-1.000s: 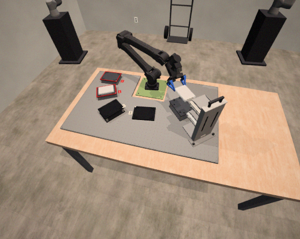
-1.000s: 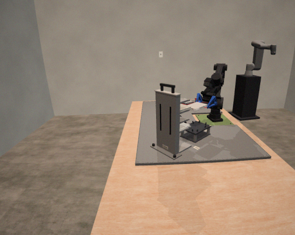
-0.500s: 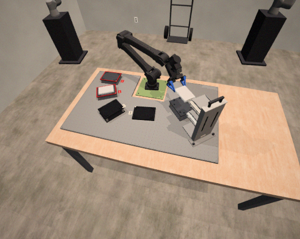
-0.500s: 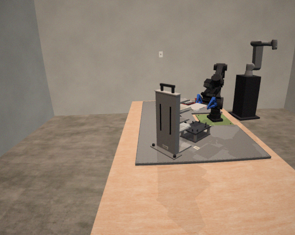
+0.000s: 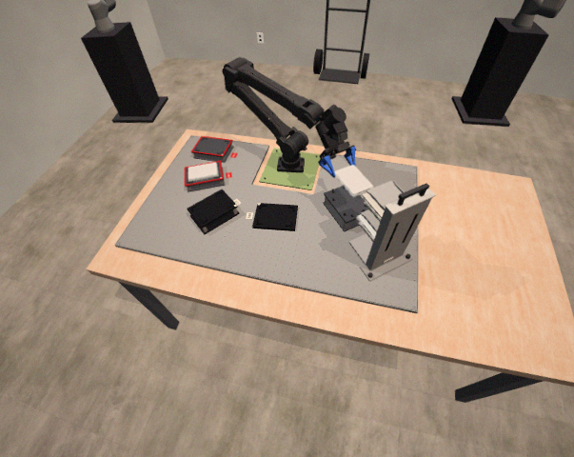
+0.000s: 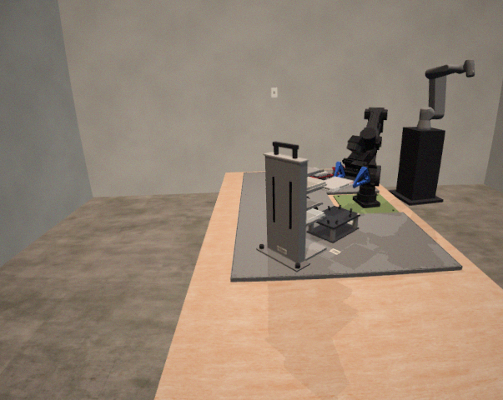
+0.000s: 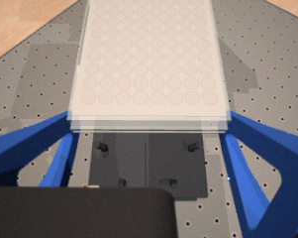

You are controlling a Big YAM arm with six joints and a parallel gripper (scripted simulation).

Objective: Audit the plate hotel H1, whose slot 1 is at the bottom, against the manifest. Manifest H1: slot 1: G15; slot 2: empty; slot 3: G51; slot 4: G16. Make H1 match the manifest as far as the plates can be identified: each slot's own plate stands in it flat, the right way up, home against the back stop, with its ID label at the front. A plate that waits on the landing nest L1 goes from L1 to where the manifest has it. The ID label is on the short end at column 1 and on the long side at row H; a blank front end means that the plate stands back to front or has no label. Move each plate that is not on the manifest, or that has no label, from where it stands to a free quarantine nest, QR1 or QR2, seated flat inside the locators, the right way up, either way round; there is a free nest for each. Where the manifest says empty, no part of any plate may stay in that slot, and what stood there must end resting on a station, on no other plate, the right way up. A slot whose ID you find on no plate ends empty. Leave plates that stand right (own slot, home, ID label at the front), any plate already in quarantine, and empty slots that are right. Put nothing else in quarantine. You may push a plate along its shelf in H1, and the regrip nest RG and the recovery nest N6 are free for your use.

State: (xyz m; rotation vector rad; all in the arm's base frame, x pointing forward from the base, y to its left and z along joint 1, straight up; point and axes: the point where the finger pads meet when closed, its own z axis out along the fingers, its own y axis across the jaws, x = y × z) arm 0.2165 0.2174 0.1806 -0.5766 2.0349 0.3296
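My gripper is now 120 mm above the dark raised RG nest, 40 mm short of it and 30 mm to the right of it. The rest, counted from my hand: black N6 nest: 250 mm to the right, 170 mm below, 90 mm ahead; then white plate labelled G51: 190 mm ahead, 120 mm to the left, 40 mm above; then H1 tag: 170 mm to the left, 170 mm below, 90 mm ahead.
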